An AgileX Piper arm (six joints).
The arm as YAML. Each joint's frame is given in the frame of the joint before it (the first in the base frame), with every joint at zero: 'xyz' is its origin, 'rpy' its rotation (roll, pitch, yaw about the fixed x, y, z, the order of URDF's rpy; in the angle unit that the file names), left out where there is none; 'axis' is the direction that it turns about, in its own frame. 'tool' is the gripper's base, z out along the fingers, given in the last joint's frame.
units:
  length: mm
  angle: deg
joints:
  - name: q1
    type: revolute
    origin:
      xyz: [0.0, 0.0, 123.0]
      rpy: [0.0, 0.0, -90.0]
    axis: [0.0, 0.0, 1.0]
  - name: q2
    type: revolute
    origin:
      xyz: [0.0, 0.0, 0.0]
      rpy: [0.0, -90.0, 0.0]
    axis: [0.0, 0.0, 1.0]
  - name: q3
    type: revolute
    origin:
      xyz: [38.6, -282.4, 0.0]
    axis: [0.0, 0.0, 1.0]
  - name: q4
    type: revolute
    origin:
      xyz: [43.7, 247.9, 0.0]
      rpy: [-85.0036, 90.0, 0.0]
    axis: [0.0, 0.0, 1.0]
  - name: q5
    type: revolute
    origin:
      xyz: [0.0, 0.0, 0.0]
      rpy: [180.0, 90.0, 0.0]
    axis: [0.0, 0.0, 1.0]
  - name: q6
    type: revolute
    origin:
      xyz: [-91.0, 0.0, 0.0]
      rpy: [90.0, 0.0, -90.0]
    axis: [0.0, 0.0, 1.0]
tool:
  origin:
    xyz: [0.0, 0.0, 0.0]
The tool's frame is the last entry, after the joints.
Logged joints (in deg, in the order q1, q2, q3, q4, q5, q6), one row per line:
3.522, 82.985, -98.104, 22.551, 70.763, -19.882
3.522, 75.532, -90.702, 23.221, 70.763, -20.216
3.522, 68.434, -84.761, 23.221, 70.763, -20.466
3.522, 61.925, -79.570, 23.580, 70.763, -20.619
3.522, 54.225, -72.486, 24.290, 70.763, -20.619
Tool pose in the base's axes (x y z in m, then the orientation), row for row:
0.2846, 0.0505, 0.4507, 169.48, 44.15, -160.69
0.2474, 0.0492, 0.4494, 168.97, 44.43, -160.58
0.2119, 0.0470, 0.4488, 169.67, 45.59, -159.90
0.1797, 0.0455, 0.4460, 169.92, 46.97, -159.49
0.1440, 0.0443, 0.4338, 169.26, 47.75, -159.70
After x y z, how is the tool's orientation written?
As angles about the fixed x, y, z axes (roll, pitch, yaw), in degrees.
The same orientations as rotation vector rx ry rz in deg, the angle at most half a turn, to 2 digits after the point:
-27.95, 133.85, 21.70
-28.30, 133.51, 22.37
-28.66, 132.29, 21.96
-28.89, 130.85, 21.98
-28.91, 130.04, 22.70

